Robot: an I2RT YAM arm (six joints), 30 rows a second.
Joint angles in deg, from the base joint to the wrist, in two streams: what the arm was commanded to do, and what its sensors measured. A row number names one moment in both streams.
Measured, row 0: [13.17 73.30 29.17 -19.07 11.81 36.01]
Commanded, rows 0 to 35: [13.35 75.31 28.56 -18.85 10.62 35.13]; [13.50 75.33 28.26 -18.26 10.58 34.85]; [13.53 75.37 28.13 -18.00 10.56 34.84]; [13.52 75.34 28.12 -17.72 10.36 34.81]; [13.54 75.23 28.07 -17.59 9.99 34.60]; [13.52 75.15 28.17 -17.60 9.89 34.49]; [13.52 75.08 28.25 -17.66 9.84 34.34]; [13.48 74.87 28.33 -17.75 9.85 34.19]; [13.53 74.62 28.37 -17.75 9.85 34.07]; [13.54 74.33 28.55 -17.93 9.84 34.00]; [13.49 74.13 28.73 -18.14 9.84 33.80]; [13.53 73.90 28.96 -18.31 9.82 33.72]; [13.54 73.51 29.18 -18.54 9.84 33.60]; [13.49 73.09 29.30 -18.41 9.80 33.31]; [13.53 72.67 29.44 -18.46 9.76 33.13]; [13.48 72.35 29.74 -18.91 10.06 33.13]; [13.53 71.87 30.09 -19.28 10.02 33.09]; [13.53 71.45 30.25 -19.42 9.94 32.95]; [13.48 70.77 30.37 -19.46 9.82 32.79]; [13.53 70.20 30.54 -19.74 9.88 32.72]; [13.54 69.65 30.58 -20.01 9.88 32.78]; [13.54 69.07 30.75 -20.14 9.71 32.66]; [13.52 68.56 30.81 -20.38 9.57 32.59]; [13.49 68.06 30.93 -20.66 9.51 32.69]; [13.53 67.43 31.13 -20.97 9.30 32.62]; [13.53 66.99 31.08 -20.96 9.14 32.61]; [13.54 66.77 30.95 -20.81 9.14 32.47]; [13.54 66.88 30.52 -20.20 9.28 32.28]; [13.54 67.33 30.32 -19.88 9.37 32.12]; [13.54 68.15 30.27 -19.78 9.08 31.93]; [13.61 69.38 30.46 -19.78 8.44 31.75]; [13.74 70.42 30.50 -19.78 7.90 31.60]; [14.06 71.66 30.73 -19.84 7.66 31.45]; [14.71 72.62 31.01 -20.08 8.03 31.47]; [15.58 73.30 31.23 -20.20 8.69 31.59]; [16.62 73.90 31.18 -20.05 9.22 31.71]
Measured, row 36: [15.20 72.71 30.63 -19.75 8.75 32.12]
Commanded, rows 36 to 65: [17.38 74.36 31.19 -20.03 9.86 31.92]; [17.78 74.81 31.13 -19.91 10.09 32.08]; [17.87 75.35 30.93 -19.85 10.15 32.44]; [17.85 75.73 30.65 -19.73 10.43 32.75]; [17.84 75.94 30.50 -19.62 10.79 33.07]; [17.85 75.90 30.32 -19.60 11.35 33.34]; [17.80 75.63 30.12 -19.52 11.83 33.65]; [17.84 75.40 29.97 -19.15 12.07 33.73]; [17.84 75.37 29.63 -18.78 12.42 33.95]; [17.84 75.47 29.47 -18.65 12.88 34.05]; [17.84 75.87 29.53 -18.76 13.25 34.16]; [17.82 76.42 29.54 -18.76 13.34 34.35]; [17.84 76.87 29.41 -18.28 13.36 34.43]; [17.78 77.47 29.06 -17.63 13.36 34.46]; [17.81 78.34 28.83 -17.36 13.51 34.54]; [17.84 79.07 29.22 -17.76 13.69 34.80]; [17.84 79.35 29.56 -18.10 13.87 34.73]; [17.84 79.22 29.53 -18.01 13.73 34.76]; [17.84 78.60 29.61 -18.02 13.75 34.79]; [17.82 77.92 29.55 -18.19 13.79 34.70]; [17.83 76.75 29.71 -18.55 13.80 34.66]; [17.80 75.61 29.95 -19.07 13.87 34.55]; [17.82 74.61 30.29 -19.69 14.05 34.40]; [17.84 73.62 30.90 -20.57 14.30 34.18]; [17.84 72.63 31.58 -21.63 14.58 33.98]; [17.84 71.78 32.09 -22.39 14.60 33.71]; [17.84 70.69 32.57 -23.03 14.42 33.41]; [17.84 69.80 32.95 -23.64 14.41 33.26]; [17.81 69.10 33.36 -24.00 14.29 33.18]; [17.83 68.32 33.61 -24.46 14.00 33.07]
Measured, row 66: [17.85 69.67 32.86 -21.10 13.52 33.80]
